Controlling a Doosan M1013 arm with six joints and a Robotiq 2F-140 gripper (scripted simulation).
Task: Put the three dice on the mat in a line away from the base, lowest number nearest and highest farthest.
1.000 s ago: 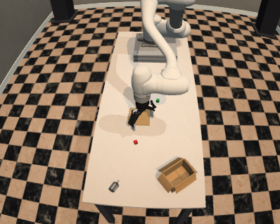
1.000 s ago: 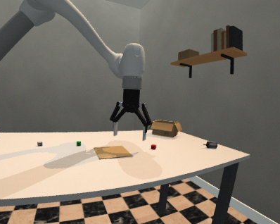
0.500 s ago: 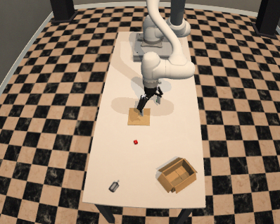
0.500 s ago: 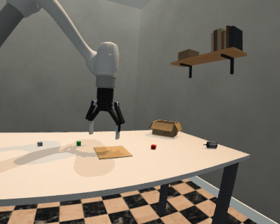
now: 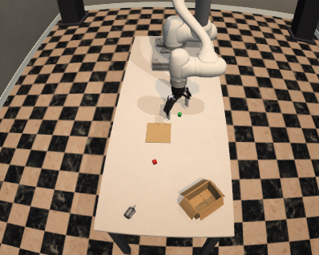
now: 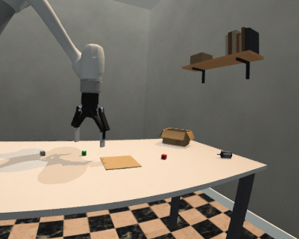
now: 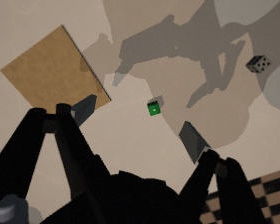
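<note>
Now: hand 50 mm above the green die, 20 mm past it and 10 mm to the right of it. From my hand the other things lie so: red die (330 mm ahead, 80 mm to the right, 50 mm below); then white die (210 mm behind, 50 mm below, 10 mm to the left); then tan mat (120 mm ahead, 90 mm to the right, 60 mm below).
</note>
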